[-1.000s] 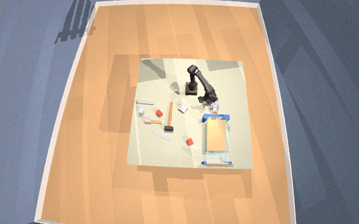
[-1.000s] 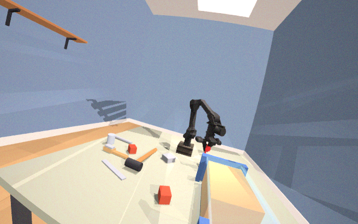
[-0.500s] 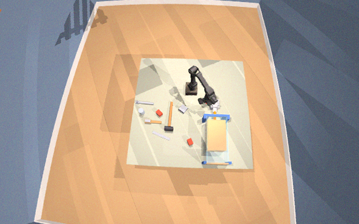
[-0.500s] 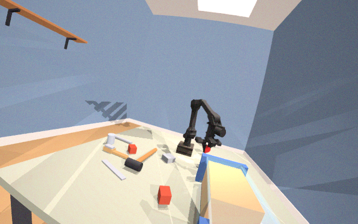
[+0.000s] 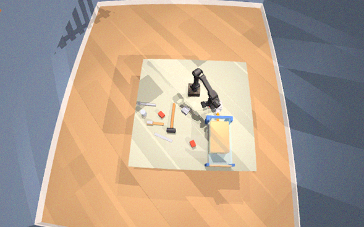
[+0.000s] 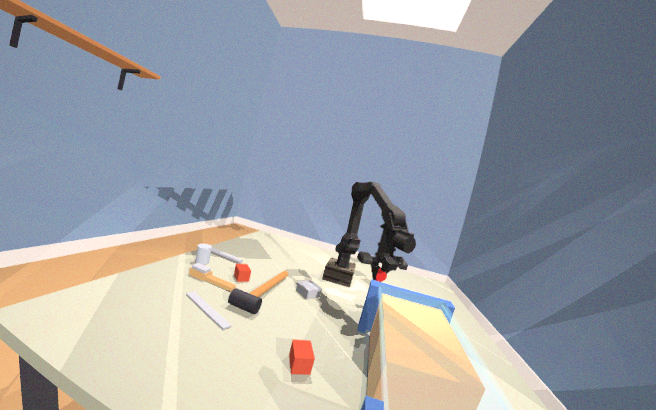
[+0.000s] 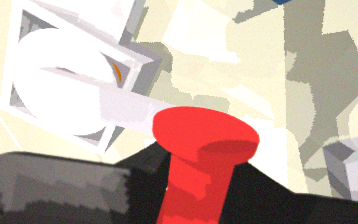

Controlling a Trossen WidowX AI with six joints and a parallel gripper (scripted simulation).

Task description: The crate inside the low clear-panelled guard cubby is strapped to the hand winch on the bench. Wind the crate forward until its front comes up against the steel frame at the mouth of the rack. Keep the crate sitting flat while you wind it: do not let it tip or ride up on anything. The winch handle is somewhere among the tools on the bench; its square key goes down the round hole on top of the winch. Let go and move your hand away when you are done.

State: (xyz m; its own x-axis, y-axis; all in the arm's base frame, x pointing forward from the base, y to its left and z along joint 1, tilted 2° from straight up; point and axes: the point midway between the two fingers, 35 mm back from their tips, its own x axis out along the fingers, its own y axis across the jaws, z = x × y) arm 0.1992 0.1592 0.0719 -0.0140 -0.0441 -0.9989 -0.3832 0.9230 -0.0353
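Now: gripper tip 10 mm past the crank arm, 40 mm to the right of it and 10 mm above it. The rest, counted from my gripper tip: blue steel frame: 140 mm ahead, 100 mm to the left, 10 mm below; then white hand winch: 40 mm behind, 90 mm to the left, 80 mm below; then red knob: 20 mm above.
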